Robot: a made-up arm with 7 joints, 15 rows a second.
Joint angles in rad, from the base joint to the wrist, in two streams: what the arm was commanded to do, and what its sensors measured. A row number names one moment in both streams.
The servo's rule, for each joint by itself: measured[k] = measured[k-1] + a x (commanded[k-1-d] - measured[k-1]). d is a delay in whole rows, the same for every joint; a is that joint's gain. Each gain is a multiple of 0.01, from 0.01 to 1. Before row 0 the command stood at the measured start. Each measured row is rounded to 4 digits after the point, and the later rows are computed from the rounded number. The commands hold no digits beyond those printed.
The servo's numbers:
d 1
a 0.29 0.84 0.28 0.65 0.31 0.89 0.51
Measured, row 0:
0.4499 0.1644 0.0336 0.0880 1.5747 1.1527 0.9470
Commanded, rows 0 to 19:
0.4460 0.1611 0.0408 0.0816 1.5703 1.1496 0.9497
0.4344 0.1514 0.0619 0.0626 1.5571 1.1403 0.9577
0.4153 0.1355 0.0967 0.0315 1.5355 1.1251 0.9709
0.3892 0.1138 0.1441 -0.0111 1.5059 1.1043 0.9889
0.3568 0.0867 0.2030 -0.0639 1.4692 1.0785 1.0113
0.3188 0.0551 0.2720 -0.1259 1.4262 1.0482 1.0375
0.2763 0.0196 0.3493 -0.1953 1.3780 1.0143 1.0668
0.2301 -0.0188 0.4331 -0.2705 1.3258 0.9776 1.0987
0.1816 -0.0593 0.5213 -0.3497 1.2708 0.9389 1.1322
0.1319 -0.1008 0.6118 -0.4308 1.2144 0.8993 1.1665
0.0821 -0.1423 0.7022 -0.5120 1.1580 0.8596 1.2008
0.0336 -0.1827 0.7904 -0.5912 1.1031 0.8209 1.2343
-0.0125 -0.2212 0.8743 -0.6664 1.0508 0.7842 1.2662
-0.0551 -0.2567 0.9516 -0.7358 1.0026 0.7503 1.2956
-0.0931 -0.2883 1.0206 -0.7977 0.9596 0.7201 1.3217
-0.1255 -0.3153 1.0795 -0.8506 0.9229 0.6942 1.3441
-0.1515 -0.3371 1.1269 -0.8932 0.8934 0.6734 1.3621
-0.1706 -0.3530 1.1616 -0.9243 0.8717 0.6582 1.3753
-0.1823 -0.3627 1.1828 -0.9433 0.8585 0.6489 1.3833
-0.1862 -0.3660 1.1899 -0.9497 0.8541 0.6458 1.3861
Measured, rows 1 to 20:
0.4499 0.1644 0.0336 0.0880 1.5747 1.1527 0.9470
0.4488 0.1616 0.0356 0.0838 1.5733 1.1499 0.9484
0.4446 0.1530 0.0430 0.0700 1.5683 1.1414 0.9531
0.4361 0.1383 0.0580 0.0450 1.5581 1.1269 0.9622
0.4225 0.1177 0.0821 0.0085 1.5419 1.1068 0.9758
0.4034 0.0917 0.1160 -0.0386 1.5194 1.0816 0.9939
0.3789 0.0610 0.1597 -0.0953 1.4905 1.0519 1.0161
0.3491 0.0262 0.2128 -0.1603 1.4556 1.0184 1.0420
0.3146 -0.0116 0.2745 -0.2319 1.4154 0.9821 1.0709
0.2760 -0.0517 0.3436 -0.3085 1.3706 0.9437 1.1022
0.2342 -0.0929 0.4187 -0.3880 1.3222 0.9042 1.1350
0.1901 -0.1344 0.4981 -0.4686 1.2713 0.8645 1.1686
0.1447 -0.1750 0.5799 -0.5483 1.2192 0.8257 1.2021
0.0991 -0.2138 0.6623 -0.6251 1.1670 0.7888 1.2348
0.0544 -0.2498 0.7433 -0.6971 1.1160 0.7545 1.2658
0.0116 -0.2821 0.8209 -0.7625 1.0675 0.7239 1.2943
-0.0282 -0.3100 0.8933 -0.8198 1.0227 0.6975 1.3197
-0.0640 -0.3328 0.9587 -0.8675 0.9826 0.6761 1.3413
-0.0949 -0.3498 1.0155 -0.9044 0.9482 0.6602 1.3586
-0.1202 -0.3606 1.0623 -0.9297 0.9204 0.6501 1.3712

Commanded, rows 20 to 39:
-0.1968 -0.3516 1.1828 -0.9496 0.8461 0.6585 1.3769
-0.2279 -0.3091 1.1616 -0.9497 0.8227 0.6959 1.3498
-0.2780 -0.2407 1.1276 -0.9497 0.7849 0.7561 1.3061
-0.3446 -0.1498 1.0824 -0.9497 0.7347 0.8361 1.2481
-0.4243 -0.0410 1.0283 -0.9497 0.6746 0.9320 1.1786
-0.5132 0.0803 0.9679 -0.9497 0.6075 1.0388 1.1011
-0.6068 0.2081 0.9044 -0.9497 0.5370 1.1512 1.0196
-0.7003 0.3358 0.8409 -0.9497 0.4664 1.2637 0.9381
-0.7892 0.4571 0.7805 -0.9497 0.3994 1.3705 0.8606
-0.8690 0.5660 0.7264 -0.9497 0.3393 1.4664 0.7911
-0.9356 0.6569 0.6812 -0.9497 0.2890 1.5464 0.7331
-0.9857 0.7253 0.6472 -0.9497 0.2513 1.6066 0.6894
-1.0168 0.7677 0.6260 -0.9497 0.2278 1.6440 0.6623
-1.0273 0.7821 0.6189 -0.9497 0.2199 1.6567 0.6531
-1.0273 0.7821 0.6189 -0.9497 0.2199 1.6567 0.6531
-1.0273 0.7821 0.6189 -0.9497 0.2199 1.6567 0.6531
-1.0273 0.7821 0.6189 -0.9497 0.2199 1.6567 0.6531
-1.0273 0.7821 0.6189 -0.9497 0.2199 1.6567 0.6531
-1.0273 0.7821 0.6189 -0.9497 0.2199 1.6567 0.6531
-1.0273 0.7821 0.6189 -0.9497 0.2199 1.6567 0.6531
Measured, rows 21 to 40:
-0.1393 -0.3651 1.0980 -0.9427 0.8998 0.6463 1.3788
-0.1560 -0.3538 1.1217 -0.9472 0.8832 0.6572 1.3778
-0.1769 -0.3163 1.1329 -0.9488 0.8644 0.6916 1.3635
-0.2062 -0.2528 1.1314 -0.9494 0.8398 0.7490 1.3342
-0.2463 -0.1663 1.1177 -0.9496 0.8072 0.8265 1.2903
-0.2979 -0.0610 1.0927 -0.9497 0.7661 0.9204 1.2333
-0.3603 0.0577 1.0578 -0.9497 0.7169 1.0258 1.1659
-0.4318 0.1840 1.0148 -0.9497 0.6611 1.1374 1.0913
-0.5097 0.3115 0.9661 -0.9497 0.6007 1.2498 1.0132
-0.5908 0.4338 0.9141 -0.9497 0.5383 1.3572 0.9354
-0.6715 0.5448 0.8615 -0.9497 0.4766 1.4544 0.8618
-0.7481 0.6390 0.8110 -0.9497 0.4184 1.5363 0.7962
-0.8170 0.7115 0.7651 -0.9497 0.3666 1.5989 0.7417
-0.8749 0.7587 0.7262 -0.9497 0.3236 1.6390 0.7012
-0.9191 0.7784 0.6962 -0.9497 0.2915 1.6548 0.6767
-0.9505 0.7815 0.6746 -0.9497 0.2693 1.6565 0.6647
-0.9728 0.7820 0.6590 -0.9497 0.2540 1.6567 0.6588
-0.9886 0.7821 0.6478 -0.9497 0.2434 1.6567 0.6559
-0.9998 0.7821 0.6397 -0.9497 0.2361 1.6567 0.6545
-1.0078 0.7821 0.6339 -0.9497 0.2311 1.6567 0.6538

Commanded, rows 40 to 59:
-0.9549 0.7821 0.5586 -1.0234 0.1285 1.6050 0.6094
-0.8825 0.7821 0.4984 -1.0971 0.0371 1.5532 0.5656
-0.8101 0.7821 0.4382 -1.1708 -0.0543 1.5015 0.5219
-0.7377 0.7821 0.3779 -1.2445 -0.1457 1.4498 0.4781
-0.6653 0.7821 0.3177 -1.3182 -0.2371 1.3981 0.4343
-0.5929 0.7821 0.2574 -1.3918 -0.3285 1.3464 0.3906
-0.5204 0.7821 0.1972 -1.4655 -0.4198 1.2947 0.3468
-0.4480 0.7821 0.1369 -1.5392 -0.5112 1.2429 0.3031
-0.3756 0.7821 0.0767 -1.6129 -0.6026 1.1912 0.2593
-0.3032 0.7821 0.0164 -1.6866 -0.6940 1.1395 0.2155
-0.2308 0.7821 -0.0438 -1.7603 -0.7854 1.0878 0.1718
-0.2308 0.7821 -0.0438 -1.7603 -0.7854 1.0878 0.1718
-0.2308 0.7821 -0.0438 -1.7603 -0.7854 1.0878 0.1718
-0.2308 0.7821 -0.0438 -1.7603 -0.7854 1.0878 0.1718
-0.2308 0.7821 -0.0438 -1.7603 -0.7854 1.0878 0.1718
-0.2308 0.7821 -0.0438 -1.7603 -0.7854 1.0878 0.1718
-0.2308 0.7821 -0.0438 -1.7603 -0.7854 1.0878 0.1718
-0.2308 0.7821 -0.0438 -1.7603 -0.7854 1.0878 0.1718
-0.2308 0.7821 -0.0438 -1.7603 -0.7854 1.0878 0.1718
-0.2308 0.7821 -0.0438 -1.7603 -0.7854 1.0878 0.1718
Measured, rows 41 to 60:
-1.0135 0.7821 0.6297 -0.9497 0.2276 1.6567 0.6534
-0.9965 0.7821 0.6098 -0.9976 0.1969 1.6107 0.6310
-0.9634 0.7821 0.5786 -1.0623 0.1474 1.5595 0.5976
-0.9189 0.7821 0.5393 -1.1328 0.0849 1.5079 0.5590
-0.8664 0.7821 0.4941 -1.2054 0.0134 1.4562 0.5177
-0.8081 0.7821 0.4447 -1.2787 -0.0643 1.4045 0.4752
-0.7457 0.7821 0.3923 -1.3522 -0.1462 1.3528 0.4321
-0.6804 0.7821 0.3377 -1.4258 -0.2310 1.3011 0.3886
-0.6130 0.7821 0.2815 -1.4995 -0.3179 1.2493 0.3450
-0.5442 0.7821 0.2242 -1.5732 -0.4062 1.1976 0.3013
-0.4743 0.7821 0.1660 -1.6469 -0.4954 1.1459 0.2575
-0.4037 0.7821 0.1073 -1.7206 -0.5853 1.0942 0.2138
-0.3536 0.7821 0.0650 -1.7464 -0.6473 1.0885 0.1924
-0.3180 0.7821 0.0345 -1.7554 -0.6901 1.0879 0.1819
-0.2927 0.7821 0.0126 -1.7586 -0.7196 1.0878 0.1767
-0.2747 0.7821 -0.0032 -1.7597 -0.7400 1.0878 0.1742
-0.2620 0.7821 -0.0146 -1.7601 -0.7541 1.0878 0.1730
-0.2530 0.7821 -0.0228 -1.7602 -0.7638 1.0878 0.1724
-0.2466 0.7821 -0.0287 -1.7603 -0.7705 1.0878 0.1721
-0.2420 0.7821 -0.0329 -1.7603 -0.7751 1.0878 0.1719

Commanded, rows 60 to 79:
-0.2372 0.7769 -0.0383 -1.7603 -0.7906 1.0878 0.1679
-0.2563 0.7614 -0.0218 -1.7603 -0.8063 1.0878 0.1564
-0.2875 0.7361 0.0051 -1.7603 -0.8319 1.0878 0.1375
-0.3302 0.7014 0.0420 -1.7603 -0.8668 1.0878 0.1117
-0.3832 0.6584 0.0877 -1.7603 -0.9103 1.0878 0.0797
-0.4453 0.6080 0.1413 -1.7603 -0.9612 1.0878 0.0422
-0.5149 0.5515 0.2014 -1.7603 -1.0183 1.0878 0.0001
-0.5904 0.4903 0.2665 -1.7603 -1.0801 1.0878 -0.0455
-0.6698 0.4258 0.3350 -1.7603 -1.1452 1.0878 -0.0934
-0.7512 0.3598 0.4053 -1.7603 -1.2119 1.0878 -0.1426
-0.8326 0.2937 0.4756 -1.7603 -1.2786 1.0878 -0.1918
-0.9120 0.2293 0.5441 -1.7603 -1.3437 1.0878 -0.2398
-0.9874 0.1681 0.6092 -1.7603 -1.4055 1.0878 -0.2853
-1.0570 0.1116 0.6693 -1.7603 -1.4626 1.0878 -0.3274
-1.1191 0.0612 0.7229 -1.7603 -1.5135 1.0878 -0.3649
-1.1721 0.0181 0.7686 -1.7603 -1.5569 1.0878 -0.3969
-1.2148 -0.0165 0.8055 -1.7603 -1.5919 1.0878 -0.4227
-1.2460 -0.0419 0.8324 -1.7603 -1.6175 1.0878 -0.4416
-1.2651 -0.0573 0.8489 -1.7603 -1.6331 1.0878 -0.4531
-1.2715 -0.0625 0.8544 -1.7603 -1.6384 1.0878 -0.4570
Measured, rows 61 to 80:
-0.2388 0.7821 -0.0360 -1.7603 -0.7783 1.0878 0.1718
-0.2383 0.7777 -0.0366 -1.7603 -0.7821 1.0878 0.1698
-0.2435 0.7640 -0.0325 -1.7603 -0.7896 1.0878 0.1630
-0.2563 0.7406 -0.0220 -1.7603 -0.8027 1.0878 0.1500
-0.2777 0.7077 -0.0041 -1.7603 -0.8226 1.0878 0.1305
-0.3083 0.6663 0.0216 -1.7603 -0.8498 1.0878 0.1046
-0.3480 0.6173 0.0551 -1.7603 -0.8843 1.0878 0.0728
-0.3964 0.5620 0.0961 -1.7603 -0.9258 1.0878 0.0357
-0.4527 0.5018 0.1438 -1.7603 -0.9736 1.0878 -0.0057
-0.5157 0.4380 0.1973 -1.7603 -1.0268 1.0878 -0.0504
-0.5840 0.3723 0.2555 -1.7603 -1.0842 1.0878 -0.0974
-0.6561 0.3063 0.3171 -1.7603 -1.1445 1.0878 -0.1455
-0.7303 0.2416 0.3807 -1.7603 -1.2063 1.0878 -0.1936
-0.8049 0.1799 0.4447 -1.7603 -1.2681 1.0878 -0.2404
-0.8780 0.1225 0.5076 -1.7603 -1.3284 1.0878 -0.2848
-0.9479 0.0710 0.5679 -1.7603 -1.3858 1.0878 -0.3257
-1.0129 0.0266 0.6241 -1.7603 -1.4388 1.0878 -0.3620
-1.0715 -0.0096 0.6749 -1.7603 -1.4863 1.0878 -0.3930
-1.1221 -0.0367 0.7190 -1.7603 -1.5270 1.0878 -0.4178
-1.1636 -0.0540 0.7554 -1.7603 -1.5599 1.0878 -0.4358

